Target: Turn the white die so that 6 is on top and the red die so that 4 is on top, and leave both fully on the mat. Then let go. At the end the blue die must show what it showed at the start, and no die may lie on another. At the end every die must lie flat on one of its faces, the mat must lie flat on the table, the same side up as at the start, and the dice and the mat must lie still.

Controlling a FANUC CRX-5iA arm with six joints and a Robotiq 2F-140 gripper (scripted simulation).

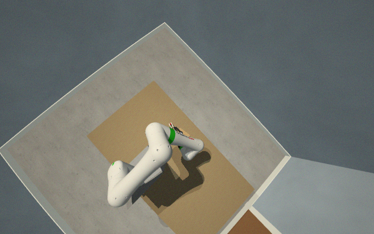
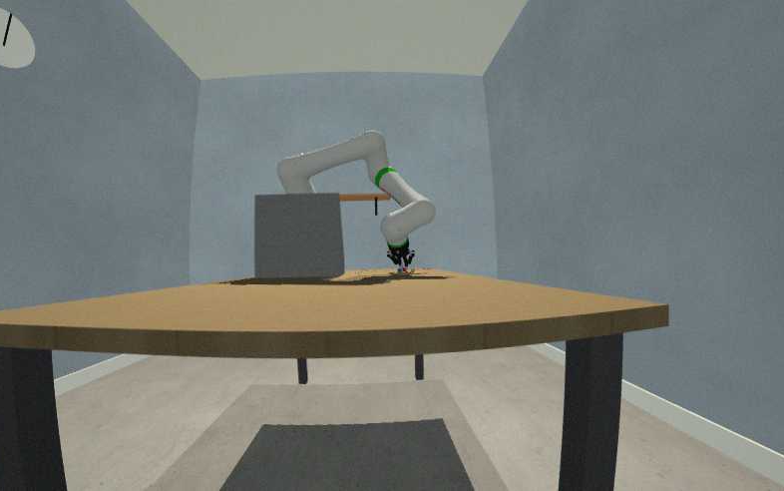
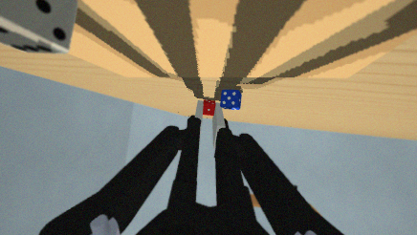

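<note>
Now: the red die 20 mm to the left of my hand and 20 mm below it. Also, from my hand: blue die: 20 mm behind, 40 mm to the right, 20 mm below; white die: 30 mm ahead, 150 mm to the right, 20 mm below; tan mat: 10 mm ahead, 150 mm to the right, 30 mm below.
</note>
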